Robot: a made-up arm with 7 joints. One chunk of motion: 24 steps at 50 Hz.
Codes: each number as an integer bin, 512 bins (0 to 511) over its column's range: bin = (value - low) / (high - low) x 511, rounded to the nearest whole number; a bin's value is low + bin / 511 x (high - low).
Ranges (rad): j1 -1.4..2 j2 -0.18..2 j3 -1.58..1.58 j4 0..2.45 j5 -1.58..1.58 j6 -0.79..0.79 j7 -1.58..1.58
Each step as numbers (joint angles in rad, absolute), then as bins.
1 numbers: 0.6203 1.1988 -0.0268 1.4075 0.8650 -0.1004 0.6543
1 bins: 304 323 251 294 395 223 361
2 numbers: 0.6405 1.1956 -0.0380 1.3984 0.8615 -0.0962 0.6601
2 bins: 307 322 249 292 395 224 362
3 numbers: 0.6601 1.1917 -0.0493 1.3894 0.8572 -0.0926 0.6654
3 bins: 310 322 248 290 394 226 363
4 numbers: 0.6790 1.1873 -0.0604 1.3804 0.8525 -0.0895 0.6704
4 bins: 312 321 246 288 393 227 364
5 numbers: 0.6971 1.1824 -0.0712 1.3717 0.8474 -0.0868 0.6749
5 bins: 315 319 244 286 393 227 365
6 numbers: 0.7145 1.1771 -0.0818 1.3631 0.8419 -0.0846 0.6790
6 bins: 318 318 242 284 392 228 365
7 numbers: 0.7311 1.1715 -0.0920 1.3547 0.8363 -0.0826 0.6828
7 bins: 320 317 241 283 391 229 366
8 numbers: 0.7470 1.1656 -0.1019 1.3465 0.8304 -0.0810 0.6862
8 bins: 323 315 239 281 390 229 366
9 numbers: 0.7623 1.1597 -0.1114 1.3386 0.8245 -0.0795 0.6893
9 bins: 325 314 237 279 389 230 367
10 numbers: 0.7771 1.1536 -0.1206 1.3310 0.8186 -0.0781 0.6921
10 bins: 327 313 236 278 388 230 367
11 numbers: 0.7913 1.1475 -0.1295 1.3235 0.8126 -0.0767 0.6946
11 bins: 329 311 235 276 387 231 368
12 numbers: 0.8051 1.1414 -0.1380 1.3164 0.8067 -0.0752 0.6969
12 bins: 331 310 233 275 386 231 368
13 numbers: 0.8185 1.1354 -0.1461 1.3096 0.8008 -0.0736 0.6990
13 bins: 333 308 232 273 385 232 369
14 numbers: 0.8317 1.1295 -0.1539 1.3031 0.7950 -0.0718 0.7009
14 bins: 335 307 231 272 384 232 369
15 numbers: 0.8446 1.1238 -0.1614 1.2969 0.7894 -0.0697 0.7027
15 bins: 337 306 229 270 383 233 369
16 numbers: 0.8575 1.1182 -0.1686 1.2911 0.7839 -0.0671 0.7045
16 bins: 339 304 228 269 382 234 369
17 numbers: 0.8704 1.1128 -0.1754 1.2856 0.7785 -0.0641 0.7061
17 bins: 341 303 227 268 381 235 370
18 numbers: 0.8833 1.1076 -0.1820 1.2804 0.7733 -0.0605 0.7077
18 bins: 343 302 226 267 381 236 370
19 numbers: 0.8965 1.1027 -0.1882 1.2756 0.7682 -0.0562 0.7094
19 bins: 345 301 225 266 380 237 370
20 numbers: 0.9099 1.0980 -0.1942 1.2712 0.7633 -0.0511 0.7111
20 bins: 347 300 224 265 379 239 370
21 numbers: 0.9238 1.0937 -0.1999 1.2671 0.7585 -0.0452 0.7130
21 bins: 349 299 223 264 378 241 371
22 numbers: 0.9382 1.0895 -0.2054 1.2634 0.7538 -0.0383 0.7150
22 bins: 351 298 222 264 377 243 371
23 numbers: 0.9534 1.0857 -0.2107 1.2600 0.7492 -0.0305 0.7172
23 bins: 354 297 221 263 377 246 371
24 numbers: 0.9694 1.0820 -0.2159 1.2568 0.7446 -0.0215 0.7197
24 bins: 356 296 221 262 376 249 372
